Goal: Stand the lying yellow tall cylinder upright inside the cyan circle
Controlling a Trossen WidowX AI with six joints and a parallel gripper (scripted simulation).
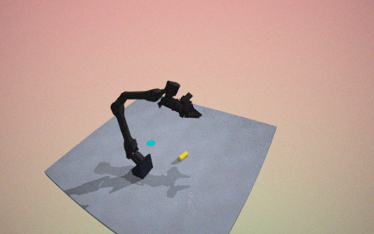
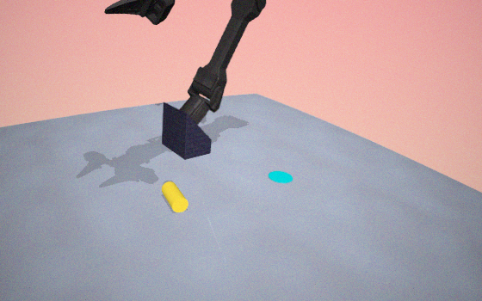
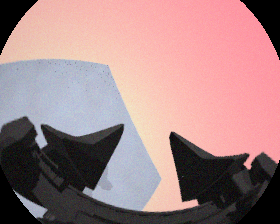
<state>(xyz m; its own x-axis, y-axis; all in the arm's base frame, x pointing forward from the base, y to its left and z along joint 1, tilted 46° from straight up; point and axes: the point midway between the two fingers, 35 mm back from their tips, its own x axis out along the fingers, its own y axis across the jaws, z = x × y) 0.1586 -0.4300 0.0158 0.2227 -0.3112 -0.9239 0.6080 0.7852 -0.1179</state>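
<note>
Now: gripper tip 370 mm above the yellow tall cylinder, 150 mm to the right of it and 50 mm short of it. Also, from my gripper tip: cyan circle: 420 mm to the left, 390 mm below, 90 mm ahead.
</note>
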